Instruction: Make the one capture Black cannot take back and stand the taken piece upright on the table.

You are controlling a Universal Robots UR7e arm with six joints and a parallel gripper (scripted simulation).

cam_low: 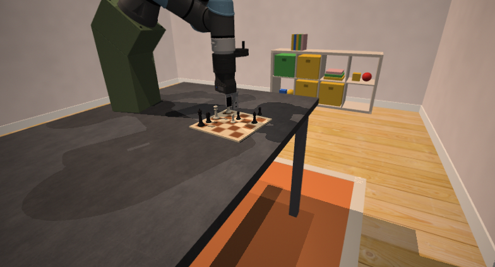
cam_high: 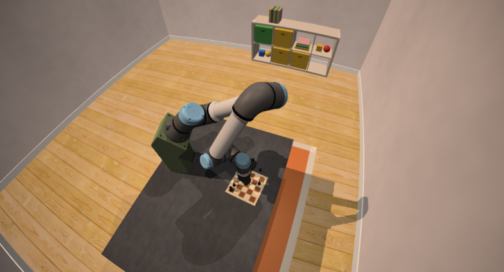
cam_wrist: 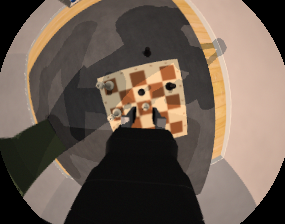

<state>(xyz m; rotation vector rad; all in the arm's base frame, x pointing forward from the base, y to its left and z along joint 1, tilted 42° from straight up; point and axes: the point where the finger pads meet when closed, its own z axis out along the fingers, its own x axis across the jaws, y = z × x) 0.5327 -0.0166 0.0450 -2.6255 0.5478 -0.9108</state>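
Right now the small white pawn is 6 cm below my hand. Also, from my hand: small chessboard: 8 cm below.
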